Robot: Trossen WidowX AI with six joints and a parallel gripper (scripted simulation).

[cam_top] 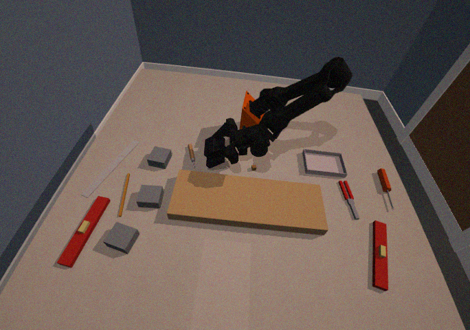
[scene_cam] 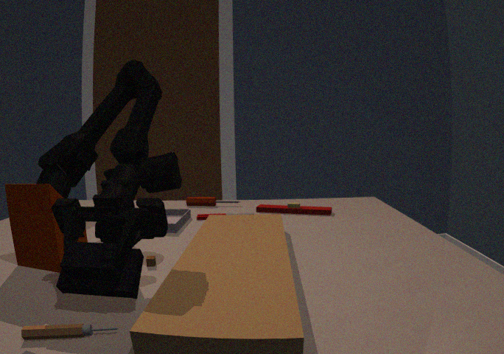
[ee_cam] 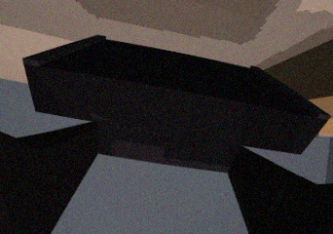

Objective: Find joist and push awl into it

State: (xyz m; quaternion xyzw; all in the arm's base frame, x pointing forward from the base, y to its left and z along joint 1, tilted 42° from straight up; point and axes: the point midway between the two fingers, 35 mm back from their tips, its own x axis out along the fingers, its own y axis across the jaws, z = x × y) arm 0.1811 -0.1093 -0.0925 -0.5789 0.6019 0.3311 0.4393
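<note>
The awl is 7 cm to the right of my gripper tip and 8 cm below it. Also, from my gripper tip: stud finder 1 cm ahead, 1 cm below; pencil 17 cm ahead, 29 cm to the right, 8 cm below; small cube 4 cm ahead, 17 cm to the left, 7 cm below.
</note>
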